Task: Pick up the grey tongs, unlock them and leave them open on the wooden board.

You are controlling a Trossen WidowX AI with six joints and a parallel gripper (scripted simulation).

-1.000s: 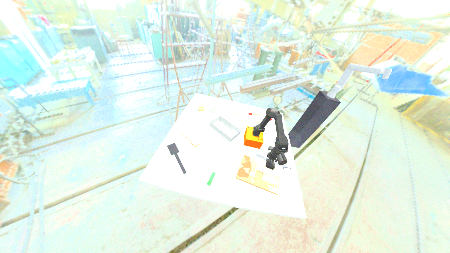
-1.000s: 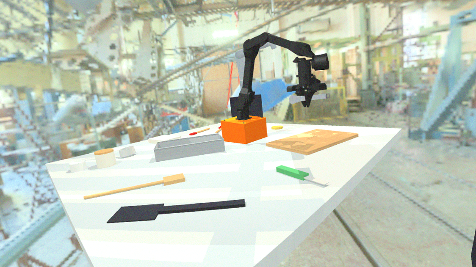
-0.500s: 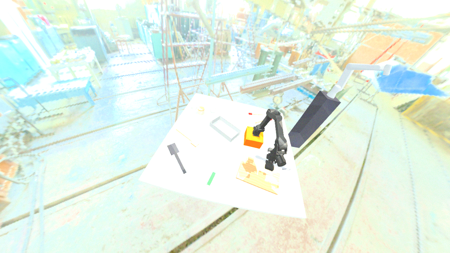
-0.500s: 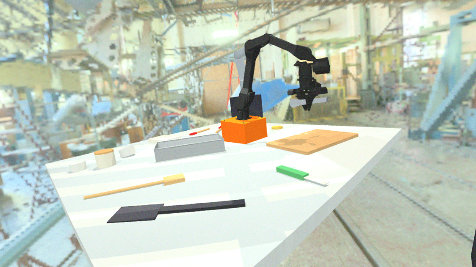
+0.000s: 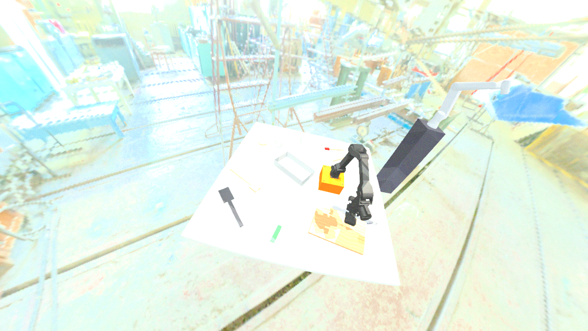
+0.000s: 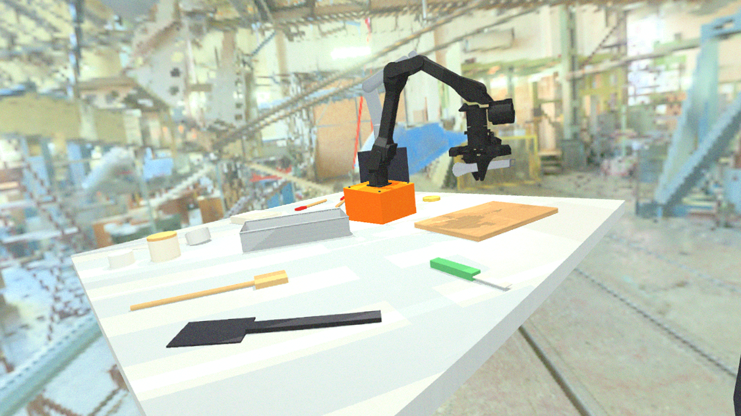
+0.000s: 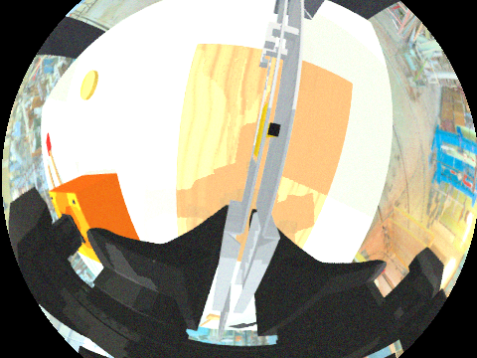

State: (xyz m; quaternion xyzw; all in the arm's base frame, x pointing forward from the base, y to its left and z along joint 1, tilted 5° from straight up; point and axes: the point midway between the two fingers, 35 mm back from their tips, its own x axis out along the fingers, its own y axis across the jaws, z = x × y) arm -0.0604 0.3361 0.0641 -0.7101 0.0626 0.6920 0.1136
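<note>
Right now my gripper tip is 11 cm above the wooden board, 2 cm to the right of it and 1 cm short of it. Also, from my gripper tip: grey roasting tin (41 cm to the right, 37 cm ahead, 9 cm below); then green-handled tool (42 cm ahead, 18 cm to the left, 11 cm below); then black spatula (74 cm ahead, 11 cm below).
</note>
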